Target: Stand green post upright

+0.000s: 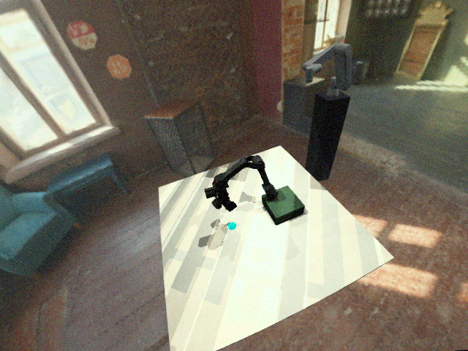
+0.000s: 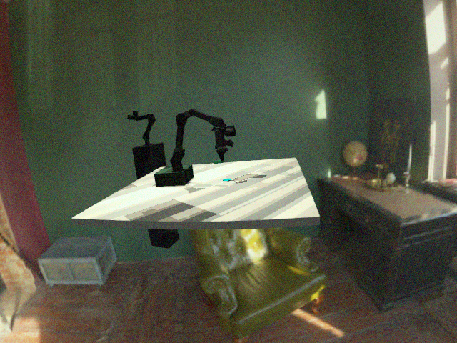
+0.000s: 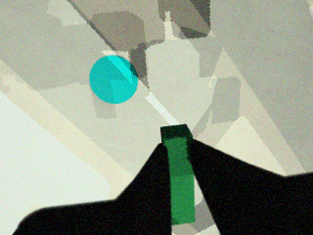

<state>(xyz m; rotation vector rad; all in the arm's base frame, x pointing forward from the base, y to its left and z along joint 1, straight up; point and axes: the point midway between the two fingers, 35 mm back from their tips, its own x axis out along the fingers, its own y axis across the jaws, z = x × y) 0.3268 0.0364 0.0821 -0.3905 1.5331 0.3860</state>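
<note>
My gripper tip is 60 mm to the right of the cyan circle and 140 mm above it. The rest, counted from my gripper tip: green post (20 mm behind, 10 mm to the right).
</note>
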